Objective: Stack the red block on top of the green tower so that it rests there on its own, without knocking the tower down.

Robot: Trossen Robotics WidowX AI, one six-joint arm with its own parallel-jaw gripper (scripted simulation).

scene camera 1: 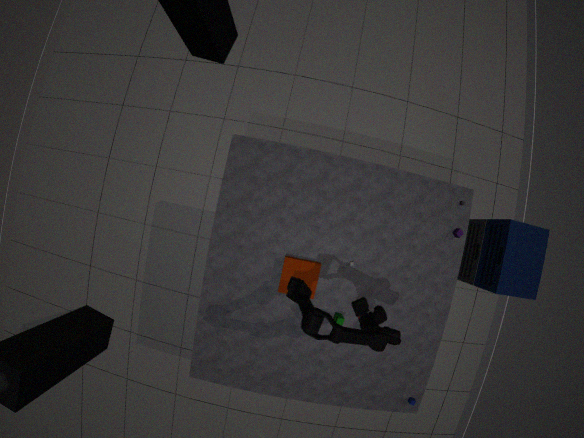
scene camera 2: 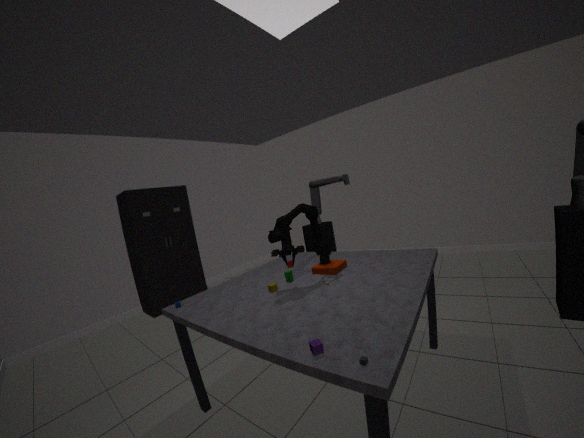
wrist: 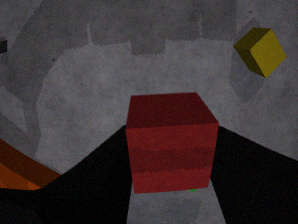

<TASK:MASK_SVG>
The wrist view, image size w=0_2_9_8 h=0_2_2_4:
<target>gripper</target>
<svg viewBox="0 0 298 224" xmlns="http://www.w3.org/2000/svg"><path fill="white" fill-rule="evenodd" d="M218 125L216 151L214 151L210 180L212 180L214 192L217 193L216 196L218 202L220 202L226 224L298 224L298 160L283 156L282 153L279 155L273 149L270 151L269 148L265 148L261 144L255 144L255 141L250 141L247 137L239 136L238 133L227 131L227 129ZM126 125L114 132L112 136L109 136L108 140L102 143L100 147L96 147L92 153L84 157L81 163L78 161L76 167L72 167L69 171L53 180L52 183L43 186L43 188L36 190L0 188L0 224L126 224L129 214L130 194L132 194L132 173L130 173Z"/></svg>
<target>red block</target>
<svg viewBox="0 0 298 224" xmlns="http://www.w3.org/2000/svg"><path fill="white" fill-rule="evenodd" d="M196 92L132 96L132 99L130 99L128 121L126 121L126 140L128 140L130 173L132 173L134 193L177 192L177 190L209 188L210 171L213 168L214 151L216 151L218 120L216 116L210 113L210 109L206 107L206 104Z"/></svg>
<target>yellow block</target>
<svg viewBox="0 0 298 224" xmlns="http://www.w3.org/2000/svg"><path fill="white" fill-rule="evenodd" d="M254 27L247 31L247 34L242 36L242 39L239 39L238 43L235 43L233 47L239 53L239 57L245 61L249 71L267 77L277 68L277 65L286 59L286 55L271 28Z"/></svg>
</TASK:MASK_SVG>
